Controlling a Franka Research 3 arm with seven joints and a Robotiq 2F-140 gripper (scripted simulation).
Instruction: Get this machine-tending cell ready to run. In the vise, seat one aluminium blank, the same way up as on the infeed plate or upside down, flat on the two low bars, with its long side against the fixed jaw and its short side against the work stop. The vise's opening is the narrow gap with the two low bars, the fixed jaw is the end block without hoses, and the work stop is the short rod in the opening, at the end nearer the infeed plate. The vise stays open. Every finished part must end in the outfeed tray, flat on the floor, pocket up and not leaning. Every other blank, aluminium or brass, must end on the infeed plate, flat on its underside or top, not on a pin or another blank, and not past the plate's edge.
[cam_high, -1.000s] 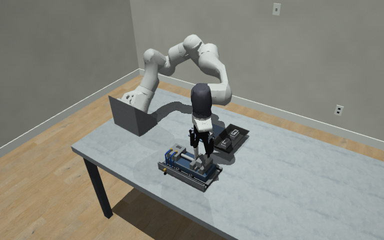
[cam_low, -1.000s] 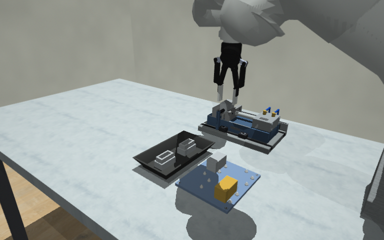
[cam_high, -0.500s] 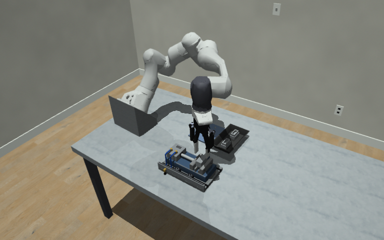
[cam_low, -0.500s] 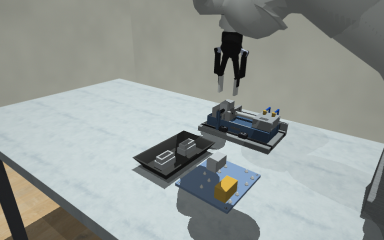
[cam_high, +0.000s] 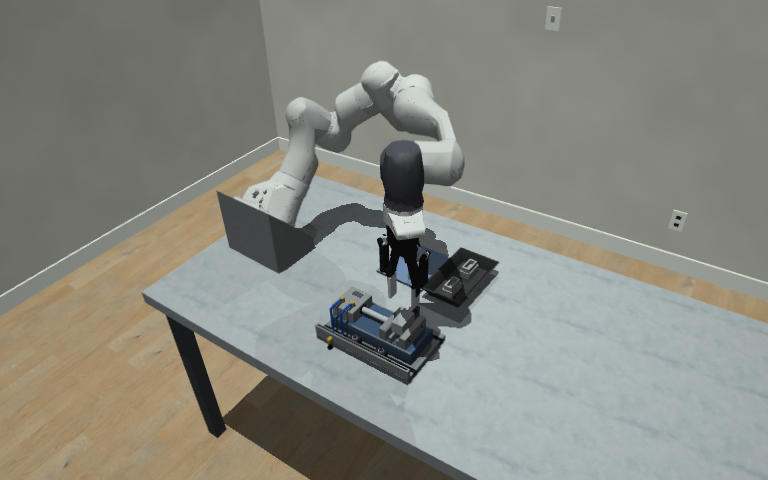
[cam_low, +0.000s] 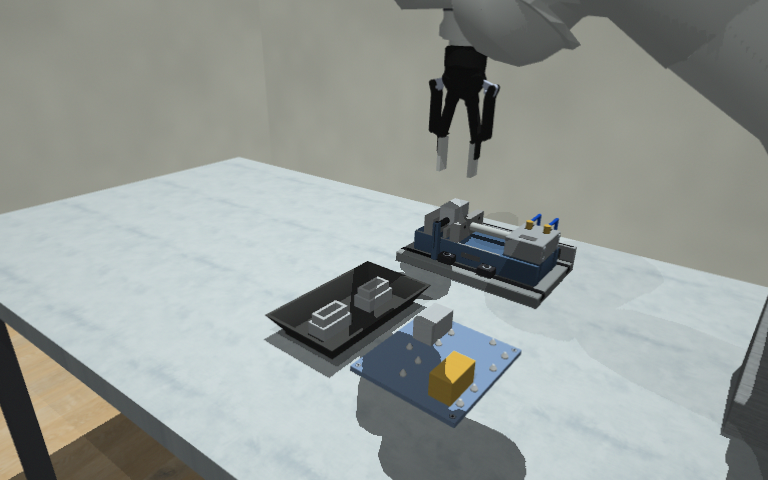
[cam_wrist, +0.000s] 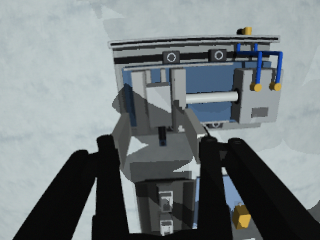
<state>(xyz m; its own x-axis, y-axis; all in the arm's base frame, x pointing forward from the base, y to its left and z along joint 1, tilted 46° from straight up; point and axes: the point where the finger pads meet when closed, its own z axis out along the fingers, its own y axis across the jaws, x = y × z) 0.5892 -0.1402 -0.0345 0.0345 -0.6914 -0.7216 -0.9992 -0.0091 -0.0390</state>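
Right now my hand is 2 cm short of the fixed jaw and 13 cm above it. Round my hand: brass blank (23 cm behind, 36 cm to the left, 18 cm below).
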